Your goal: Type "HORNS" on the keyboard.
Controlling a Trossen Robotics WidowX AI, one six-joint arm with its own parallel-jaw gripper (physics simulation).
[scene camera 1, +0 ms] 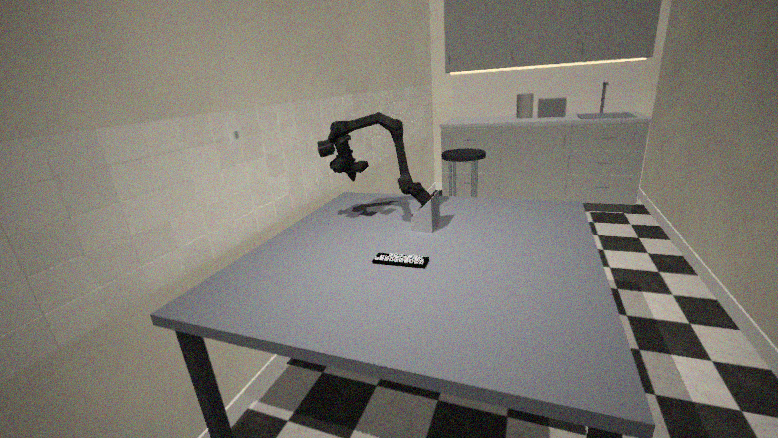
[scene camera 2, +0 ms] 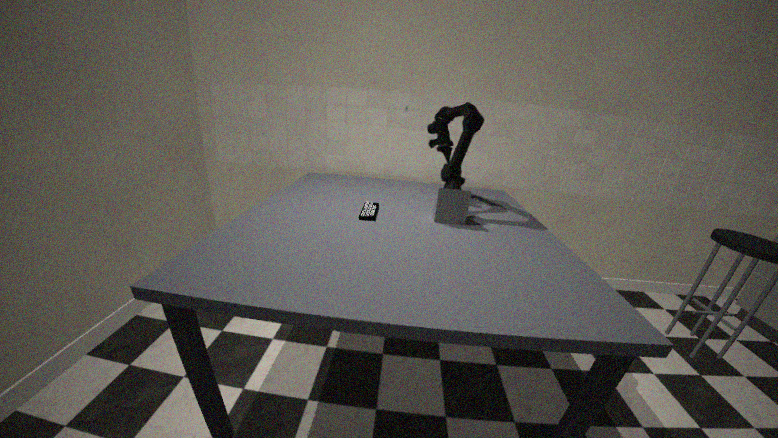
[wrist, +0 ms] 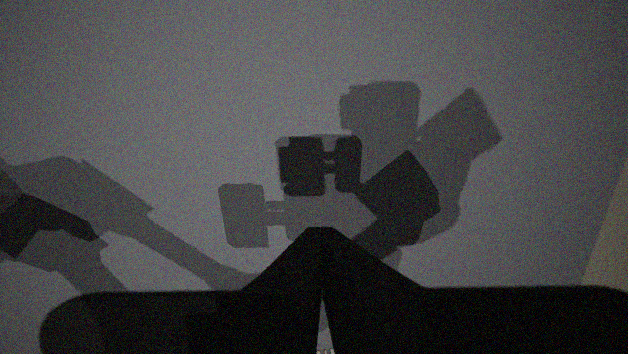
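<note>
A small black keyboard with white keys (scene camera 1: 400, 260) (scene camera 2: 369, 210) lies flat on the blue-grey table (scene camera 1: 489, 326) (scene camera 2: 326, 272), in front of the arm's base in the first scene view and left of it in the second. Its letters are too small to read. The keyboard does not show in the wrist view. My gripper (scene camera 1: 352, 177) (wrist: 319, 239) is shut and empty, its fingertips meeting in the wrist view. It points down and hangs high above the table, well apart from the keyboard, toward the tiled wall.
The arm's grey base block (scene camera 1: 423, 218) (scene camera 2: 452, 206) stands on the table. Arm shadows fall across the table in the wrist view. A dark round stool (scene camera 1: 463, 155) (scene camera 2: 743, 243) stands on the floor beyond the table. A counter with a sink is at the back.
</note>
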